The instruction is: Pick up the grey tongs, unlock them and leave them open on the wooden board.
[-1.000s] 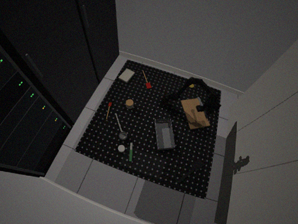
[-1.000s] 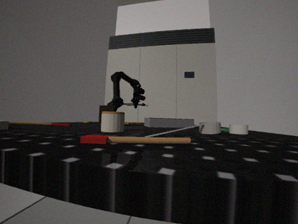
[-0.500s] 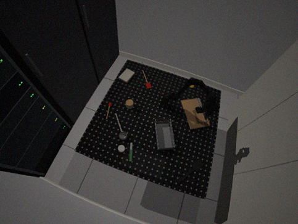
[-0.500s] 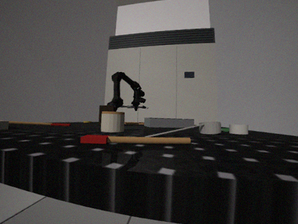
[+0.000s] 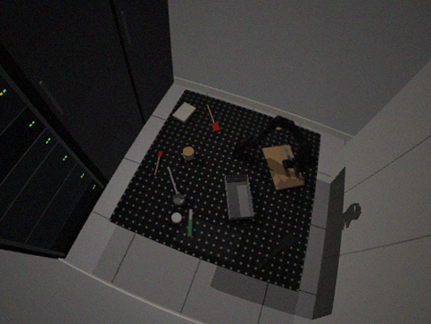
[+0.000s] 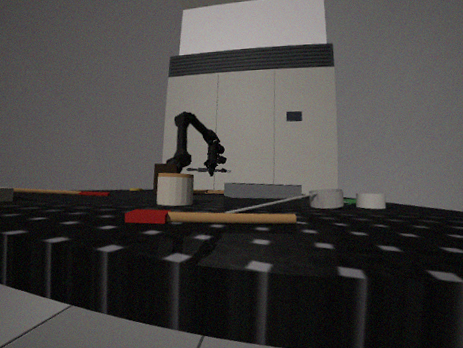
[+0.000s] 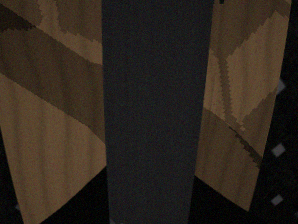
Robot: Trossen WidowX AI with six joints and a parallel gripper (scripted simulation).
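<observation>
Now: gripper tip 10 cm above the wooden board, 5 cm past it and 3 cm to the left of it. Also, from my gripper tip: yellow lock piece: 4 cm above; yellow disc: 42 cm behind, 16 cm to the right, 9 cm below; grey roasting tin: 32 cm ahead, 29 cm to the right, 7 cm below.
</observation>
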